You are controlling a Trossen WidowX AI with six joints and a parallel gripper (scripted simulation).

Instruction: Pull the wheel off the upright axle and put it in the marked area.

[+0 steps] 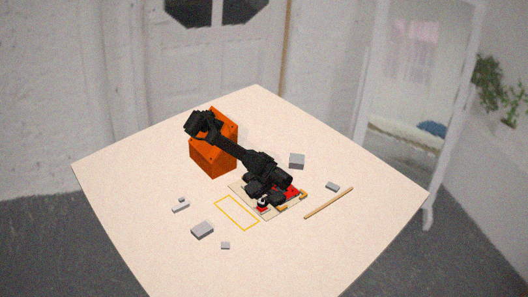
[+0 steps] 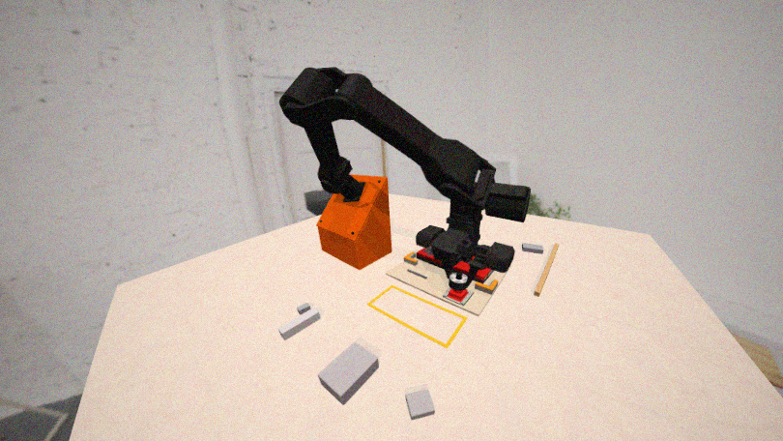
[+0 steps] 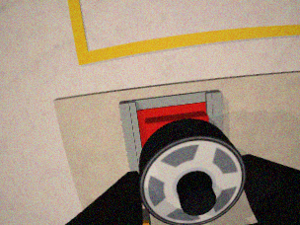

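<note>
Now: gripper tip right at the black wheel. Round my gripper tip: black axle 10 mm below; wooden stick 190 mm ahead, 220 mm to the left, 40 mm below.
</note>
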